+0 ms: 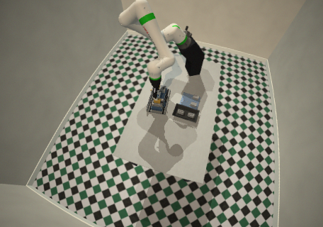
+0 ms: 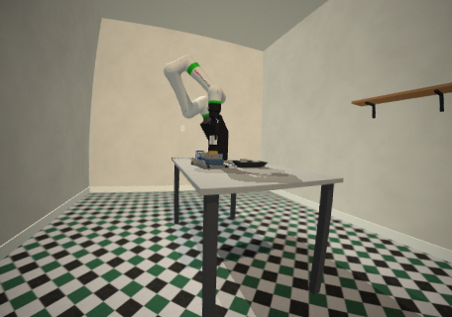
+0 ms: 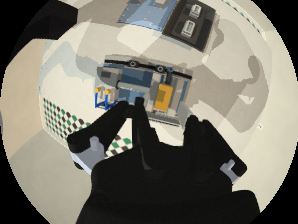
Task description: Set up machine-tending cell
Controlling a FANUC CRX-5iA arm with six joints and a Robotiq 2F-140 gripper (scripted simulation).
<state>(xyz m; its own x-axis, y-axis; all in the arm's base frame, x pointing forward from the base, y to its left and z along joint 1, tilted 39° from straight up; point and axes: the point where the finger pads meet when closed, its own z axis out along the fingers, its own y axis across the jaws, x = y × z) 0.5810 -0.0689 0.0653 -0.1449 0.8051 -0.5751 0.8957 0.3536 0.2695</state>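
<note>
My hand is 90 mm above the brass blank.
</note>
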